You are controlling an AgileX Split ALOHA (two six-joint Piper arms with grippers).
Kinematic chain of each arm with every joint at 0, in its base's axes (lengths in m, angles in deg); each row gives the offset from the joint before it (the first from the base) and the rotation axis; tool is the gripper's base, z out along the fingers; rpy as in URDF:
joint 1: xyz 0 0 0.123 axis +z
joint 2: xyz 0 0 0 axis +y
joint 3: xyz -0.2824 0 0.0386 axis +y
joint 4: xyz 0.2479 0 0.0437 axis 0.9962 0 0.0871
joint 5: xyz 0 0 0 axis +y
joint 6: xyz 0.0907 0 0.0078 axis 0.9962 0 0.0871
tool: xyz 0 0 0 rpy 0 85 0
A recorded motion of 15 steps. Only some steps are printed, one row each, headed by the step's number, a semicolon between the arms.
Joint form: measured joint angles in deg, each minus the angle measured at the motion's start. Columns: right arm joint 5, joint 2, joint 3, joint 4, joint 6, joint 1; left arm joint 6, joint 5, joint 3, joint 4, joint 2, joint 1.
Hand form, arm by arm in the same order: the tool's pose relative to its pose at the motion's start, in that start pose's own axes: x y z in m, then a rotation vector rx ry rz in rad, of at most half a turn. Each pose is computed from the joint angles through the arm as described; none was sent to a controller.
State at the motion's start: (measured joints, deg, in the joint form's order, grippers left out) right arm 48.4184 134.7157 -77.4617 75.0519 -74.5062 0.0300; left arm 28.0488 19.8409 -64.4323 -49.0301 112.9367 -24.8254
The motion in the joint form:
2: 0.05 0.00 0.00 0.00 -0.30 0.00; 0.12 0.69 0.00 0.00 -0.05 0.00
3: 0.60 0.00 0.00 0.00 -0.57 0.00; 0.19 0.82 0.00 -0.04 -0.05 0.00
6: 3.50 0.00 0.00 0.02 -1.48 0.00; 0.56 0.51 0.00 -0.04 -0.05 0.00
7: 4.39 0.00 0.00 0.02 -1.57 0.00; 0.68 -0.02 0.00 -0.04 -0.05 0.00
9: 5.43 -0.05 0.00 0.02 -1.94 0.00; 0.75 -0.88 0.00 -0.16 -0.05 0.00
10: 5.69 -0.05 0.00 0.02 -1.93 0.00; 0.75 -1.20 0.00 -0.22 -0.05 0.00
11: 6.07 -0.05 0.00 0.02 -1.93 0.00; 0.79 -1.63 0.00 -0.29 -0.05 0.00
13: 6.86 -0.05 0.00 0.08 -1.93 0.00; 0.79 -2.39 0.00 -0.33 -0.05 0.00
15: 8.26 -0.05 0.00 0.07 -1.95 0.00; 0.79 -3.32 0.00 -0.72 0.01 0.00
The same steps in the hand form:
2: 0.0000 0.0001 0.0000 -0.0008 0.0002 -0.0052; 0.0008 -0.0006 -0.0003 0.0059 0.0098 0.0023
3: 0.0003 0.0009 0.0000 -0.0101 0.0027 -0.0099; 0.0010 -0.0008 -0.0003 0.0072 0.0117 0.0029
6: 0.0015 0.0054 -0.0002 -0.0591 0.0153 -0.0256; 0.0006 -0.0005 -0.0003 0.0047 0.0069 0.0093
7: 0.0018 0.0067 -0.0003 -0.0742 0.0192 -0.0272; -0.0002 -0.0001 -0.0003 0.0003 -0.0012 0.0114
9: 0.0021 0.0085 -0.0006 -0.0917 0.0229 -0.0343; -0.0014 0.0005 -0.0003 -0.0062 -0.0147 0.0107
10: 0.0022 0.0089 -0.0007 -0.0961 0.0241 -0.0341; -0.0019 0.0007 -0.0003 -0.0086 -0.0198 0.0097
11: 0.0023 0.0095 -0.0007 -0.1025 0.0257 -0.0341; -0.0025 0.0010 -0.0003 -0.0118 -0.0266 0.0092
13: 0.0026 0.0107 -0.0009 -0.1161 0.0284 -0.0334; -0.0036 0.0015 -0.0004 -0.0180 -0.0384 0.0085
15: 0.0032 0.0128 -0.0012 -0.1397 0.0347 -0.0339; -0.0048 0.0022 -0.0001 -0.0242 -0.0527 0.0018

